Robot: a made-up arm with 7 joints.
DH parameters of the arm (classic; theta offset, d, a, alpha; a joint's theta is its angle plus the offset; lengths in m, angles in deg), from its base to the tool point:
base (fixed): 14.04 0 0.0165 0
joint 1: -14.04 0.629 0.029 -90
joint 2: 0 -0.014 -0.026 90
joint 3: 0 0.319 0.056 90
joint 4: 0 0.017 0.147 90
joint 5: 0 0.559 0.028 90
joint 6: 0 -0.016 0.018 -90
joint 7: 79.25 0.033 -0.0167 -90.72
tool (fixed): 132.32 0.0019 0 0
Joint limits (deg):
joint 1: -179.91..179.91
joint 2: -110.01..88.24
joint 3: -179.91..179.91
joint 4: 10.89..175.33
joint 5: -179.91..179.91
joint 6: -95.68..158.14
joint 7: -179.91..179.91
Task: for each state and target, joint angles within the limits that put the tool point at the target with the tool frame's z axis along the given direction. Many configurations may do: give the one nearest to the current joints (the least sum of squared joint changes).
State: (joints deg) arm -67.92 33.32 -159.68 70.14 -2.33 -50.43 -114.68
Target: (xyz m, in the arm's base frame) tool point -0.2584 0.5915 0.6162 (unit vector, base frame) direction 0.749 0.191 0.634
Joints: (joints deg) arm -73.72 -13.11 -167.78 52.84 3.99 -60.87 -125.02
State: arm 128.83 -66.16 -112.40 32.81 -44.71 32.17 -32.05
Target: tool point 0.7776 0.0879 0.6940 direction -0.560 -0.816 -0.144
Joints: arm 135.02 -43.13 -116.08 82.64 -45.61 55.66 -11.97
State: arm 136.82 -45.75 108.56 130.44 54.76 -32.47 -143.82
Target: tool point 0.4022 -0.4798 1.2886 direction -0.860 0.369 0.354
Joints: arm 153.63 -38.93 110.43 145.11 55.29 -27.46 -141.08
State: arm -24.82 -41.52 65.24 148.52 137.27 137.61 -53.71
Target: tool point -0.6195 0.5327 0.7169 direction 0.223 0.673 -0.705
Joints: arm -19.43 -90.29 68.27 137.36 146.61 135.64 -102.23
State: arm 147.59 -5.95 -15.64 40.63 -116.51 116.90 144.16
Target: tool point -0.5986 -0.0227 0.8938 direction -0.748 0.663 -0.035
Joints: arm 173.11 -3.82 10.66 63.05 -140.24 134.57 167.53
